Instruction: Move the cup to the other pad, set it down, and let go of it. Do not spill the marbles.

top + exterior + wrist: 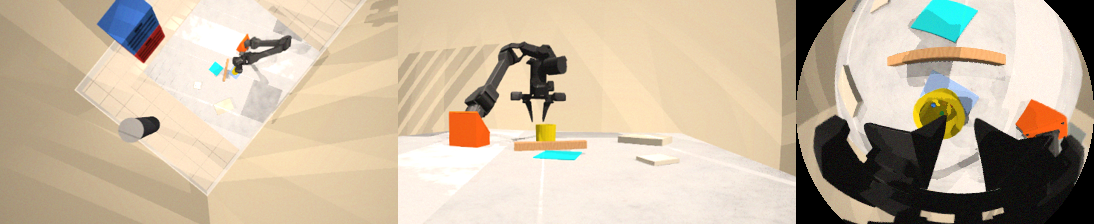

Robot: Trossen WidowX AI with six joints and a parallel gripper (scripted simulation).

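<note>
Now: gripper tip 20 mm short of the yellow cup, 20 mm to the right of it and 50 mm above it. From my gripper tip the other things lie so: wooden bar 80 mm ahead, 60 mm to the right, 80 mm below; then green marble 10 mm ahead, 30 mm to the left, 70 mm below; then pale blue pad 20 mm ahead, 20 mm to the left, 90 mm below.
</note>
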